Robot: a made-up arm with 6 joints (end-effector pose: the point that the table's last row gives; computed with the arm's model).
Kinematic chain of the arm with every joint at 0, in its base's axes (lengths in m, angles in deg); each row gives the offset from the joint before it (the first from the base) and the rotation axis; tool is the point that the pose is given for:
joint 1: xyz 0 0 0.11 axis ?
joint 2: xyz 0.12 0.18 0 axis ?
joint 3: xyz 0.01 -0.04 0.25 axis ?
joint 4: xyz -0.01 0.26 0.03 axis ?
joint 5: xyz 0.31 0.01 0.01 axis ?
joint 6: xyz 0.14 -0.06 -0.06 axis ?
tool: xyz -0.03 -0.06 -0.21
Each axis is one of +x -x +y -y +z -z.
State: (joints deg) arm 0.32 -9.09 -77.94 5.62 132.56 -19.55
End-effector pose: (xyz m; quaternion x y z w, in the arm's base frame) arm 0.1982 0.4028 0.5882 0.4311 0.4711 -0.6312 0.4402
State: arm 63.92 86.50 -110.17 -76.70 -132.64 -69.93
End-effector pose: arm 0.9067 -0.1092 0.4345 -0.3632 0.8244 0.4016 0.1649
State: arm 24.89 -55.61 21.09 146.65 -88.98 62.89
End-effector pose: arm -0.4273 0.4916 0.5270 0.3808 0.9076 0.1139 0.1355
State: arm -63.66 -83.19 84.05 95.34 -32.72 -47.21
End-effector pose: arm 0.0905 0.5173 -0.4478 0.8187 0.0885 -0.1261 0.5532
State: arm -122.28 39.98 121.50 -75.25 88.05 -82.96
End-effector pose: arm 0.1754 0.3713 0.0044 0.6285 0.0603 0.4618 0.6230
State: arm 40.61 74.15 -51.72 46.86 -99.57 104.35
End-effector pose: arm 0.7900 0.3772 0.1330 0.4906 0.3516 -0.3132 0.7332
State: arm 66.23 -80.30 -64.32 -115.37 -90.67 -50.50
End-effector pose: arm -0.4813 0.5174 0.4856 -0.0562 0.3834 -0.8682 0.3101
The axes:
joint 1: +x
joint 2: +y
joint 3: -x
joint 4: -y
joint 5: -z
joint 6: -z

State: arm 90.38 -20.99 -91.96 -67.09 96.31 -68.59
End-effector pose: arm -0.1656 -0.2746 0.4822 0.8332 0.0378 0.5093 0.2121
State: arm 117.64 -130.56 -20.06 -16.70 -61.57 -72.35
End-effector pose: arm -0.1714 -0.5330 0.5364 -0.3348 -0.6696 -0.0251 0.6625
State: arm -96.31 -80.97 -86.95 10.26 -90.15 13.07
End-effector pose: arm -0.4091 0.5134 -0.2588 -0.0337 -0.0363 0.9814 0.1856
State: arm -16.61 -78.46 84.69 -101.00 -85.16 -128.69
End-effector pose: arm 0.2952 -0.2030 -0.2144 0.0751 0.0899 0.8859 0.4489
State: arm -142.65 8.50 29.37 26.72 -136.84 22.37
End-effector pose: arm 0.5144 -0.4069 -0.1237 0.5117 -0.8387 -0.1565 0.1010
